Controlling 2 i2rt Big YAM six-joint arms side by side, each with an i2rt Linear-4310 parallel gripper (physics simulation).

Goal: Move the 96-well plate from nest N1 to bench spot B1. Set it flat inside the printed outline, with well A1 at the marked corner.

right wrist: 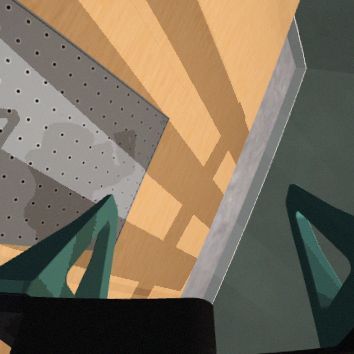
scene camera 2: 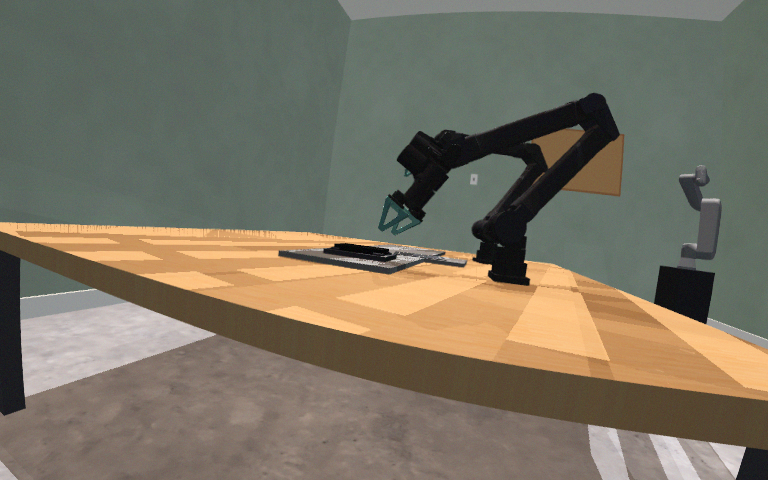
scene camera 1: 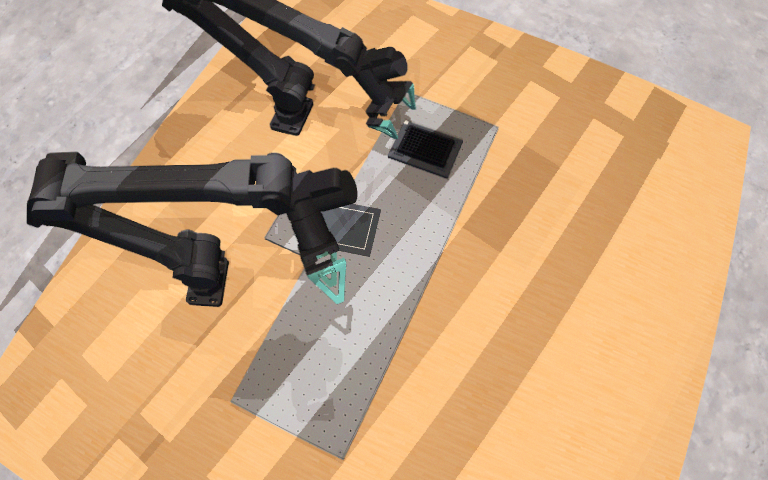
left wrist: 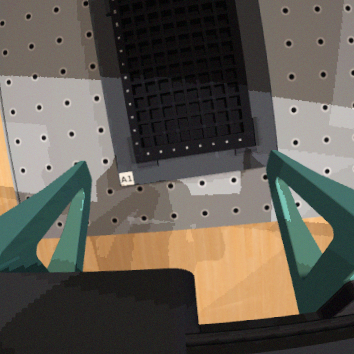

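Where they show: left gripper, fingertip midpoint: (scene camera 2: 386,231) (scene camera 1: 405,123) (left wrist: 178,163); right gripper, fingertip midpoint: (right wrist: 200,197) (scene camera 2: 408,184) (scene camera 1: 336,294); left arm's base at its link origin: (scene camera 2: 507,280) (scene camera 1: 292,115); right arm's base at its link origin: (scene camera 2: 486,263) (scene camera 1: 208,282).
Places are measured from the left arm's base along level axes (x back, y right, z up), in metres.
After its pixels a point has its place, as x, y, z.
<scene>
The black 96-well plate (scene camera 1: 427,145) {-0.380, 0.009, 0.036} (scene camera 2: 360,248) {-0.370, -0.033, 0.036} (left wrist: 182,75) {-0.366, 0.008, 0.039} lies in nest N1 (scene camera 1: 419,166) {-0.376, 0.068, 0.024} (left wrist: 200,173) {-0.297, 0.004, 0.025}, at the upper right in scene camera 1. The nest's A1 label (left wrist: 126,178) {-0.306, -0.051, 0.025} shows at its near left corner in the left wrist view. My left gripper (scene camera 1: 405,122) {-0.314, -0.005, 0.084} (scene camera 2: 389,231) {-0.314, -0.005, 0.084} (left wrist: 178,163) {-0.314, -0.005, 0.084} is open and empty, above and beside the plate's A1 end. Bench spot B1 (scene camera 1: 351,230) {-0.268, 0.284, 0.015} is a dark pad with a white printed outline (scene camera 1: 369,231) {-0.309, 0.274, 0.014}; my right arm hides its left part. My right gripper (scene camera 1: 339,300) {-0.333, 0.524, 0.278} (right wrist: 200,197) {-0.333, 0.524, 0.278} is open and empty.
The perforated board (scene camera 1: 390,283) {-0.395, 0.384, 0.013} (scene camera 2: 339,262) {-0.386, -0.148, 0.009} (right wrist: 75,100) {-0.379, 0.594, 0.013} lies on the wooden table (scene camera 1: 566,339) {-0.822, 0.393, 0.000} (scene camera 2: 424,294) {-0.193, -0.327, 0.000}. My right forearm reaches over B1's left part. In scene camera 2, a grey arm on a black stand (scene camera 2: 684,288) is beyond the table.
</scene>
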